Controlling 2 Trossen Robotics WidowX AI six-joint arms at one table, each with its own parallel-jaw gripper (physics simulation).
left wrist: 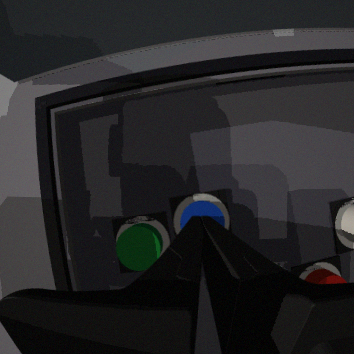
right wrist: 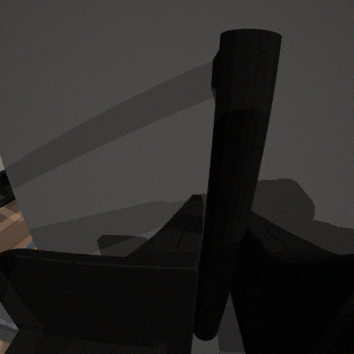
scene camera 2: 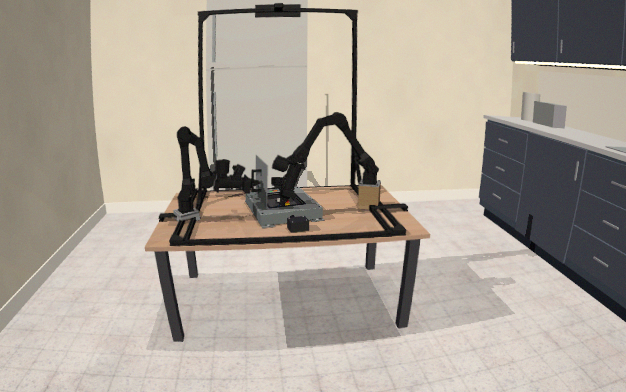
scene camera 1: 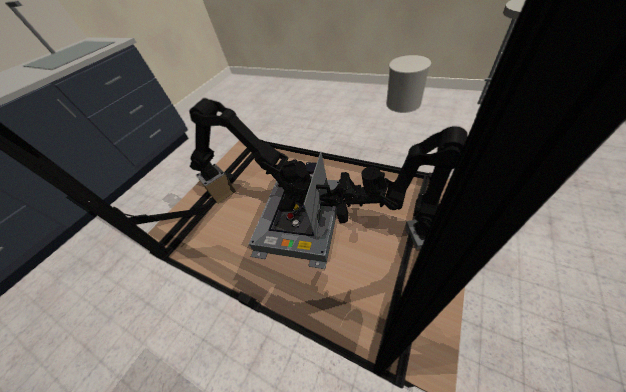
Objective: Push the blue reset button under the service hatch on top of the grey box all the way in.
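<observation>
The grey box (scene camera 1: 261, 242) (scene camera 2: 291, 216) lies on the table, its hatch (scene camera 1: 313, 205) (scene camera 2: 262, 175) standing upright. My right gripper (scene camera 1: 326, 196) (right wrist: 206, 203) is shut on the hatch's black bar handle (right wrist: 249, 75). My left gripper (scene camera 1: 286, 204) (scene camera 2: 286, 198) (left wrist: 199, 223) is shut and empty, pointing down into the opening. In the left wrist view its fingertips overlap the lower part of the blue button (left wrist: 202, 209), hiding part of it. The blue cap sits inside its pale ring; how deep it is, and whether the fingertips press it, I cannot tell.
The green button (left wrist: 138, 247) is just left of the blue one in the left wrist view. The red button (scene camera 1: 290, 216) (left wrist: 325, 277), white button (scene camera 1: 295, 223) (left wrist: 348, 223) and yellow button (scene camera 1: 296, 207) are nearby. A small black block (scene camera 2: 298, 223) stands beside the box.
</observation>
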